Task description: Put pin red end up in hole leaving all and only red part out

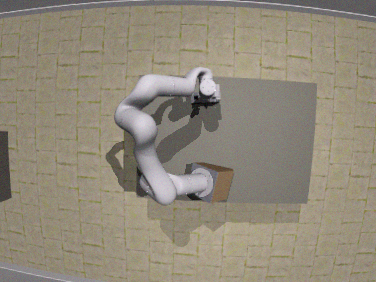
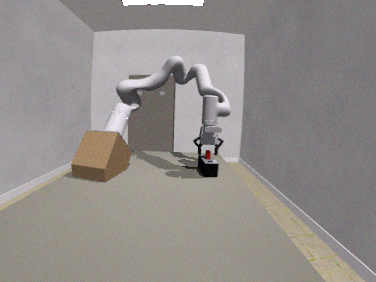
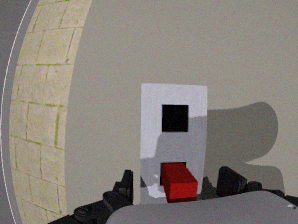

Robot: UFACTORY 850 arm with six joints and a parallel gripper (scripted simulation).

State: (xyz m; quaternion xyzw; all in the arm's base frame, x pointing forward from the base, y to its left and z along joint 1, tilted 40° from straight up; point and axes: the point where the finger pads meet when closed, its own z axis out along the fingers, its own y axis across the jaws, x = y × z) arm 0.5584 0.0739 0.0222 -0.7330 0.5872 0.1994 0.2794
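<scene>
My hand is 1 cm above the pin. The rest, counted from my hand: block 7 cm below.
</scene>
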